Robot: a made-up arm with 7 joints.
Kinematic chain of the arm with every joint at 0, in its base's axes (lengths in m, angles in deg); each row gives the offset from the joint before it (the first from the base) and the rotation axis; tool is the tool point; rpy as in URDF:
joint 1: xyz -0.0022 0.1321 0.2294 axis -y
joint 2: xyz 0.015 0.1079 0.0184 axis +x
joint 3: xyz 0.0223 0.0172 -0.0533 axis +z
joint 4: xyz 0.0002 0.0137 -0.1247 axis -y
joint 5: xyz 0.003 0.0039 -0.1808 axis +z
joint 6: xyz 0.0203 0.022 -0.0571 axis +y
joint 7: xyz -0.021 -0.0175 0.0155 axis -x
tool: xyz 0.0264 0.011 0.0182 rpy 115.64 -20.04 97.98
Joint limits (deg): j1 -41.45..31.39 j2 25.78..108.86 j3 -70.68..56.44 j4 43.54..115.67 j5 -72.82..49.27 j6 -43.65..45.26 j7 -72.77..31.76
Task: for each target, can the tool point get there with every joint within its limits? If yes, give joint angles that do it. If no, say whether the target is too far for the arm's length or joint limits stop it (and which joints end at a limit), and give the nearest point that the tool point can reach.
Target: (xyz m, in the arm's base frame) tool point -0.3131 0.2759 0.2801
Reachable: no: joint limits stop it (at a limit: joint 1, joint 3, joint 4, joint 5, joint 6) | nearest point -0.0467 0.2803 0.4693 | short by 0.327 m
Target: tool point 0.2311 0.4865 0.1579
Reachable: yes | joints 4.93 68.43 -11.68 53.28 -4.12 21.56 -56.63
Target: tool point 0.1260 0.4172 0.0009
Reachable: yes | joints -30.59 59.58 -23.74 69.72 -6.61 -14.36 -19.92
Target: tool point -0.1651 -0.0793 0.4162
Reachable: no: joint limits stop it (at a limit: joint 1, joint 2, joint 3, joint 4, joint 6) | nearest point -0.0315 0.2185 0.4668 | short by 0.330 m
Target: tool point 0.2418 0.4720 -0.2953
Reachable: no: too far | nearest point 0.1450 0.3919 -0.0872 | short by 0.243 m
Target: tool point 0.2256 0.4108 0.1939
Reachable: yes | joints -17.29 57.30 19.66 90.24 -27.23 15.61 10.78
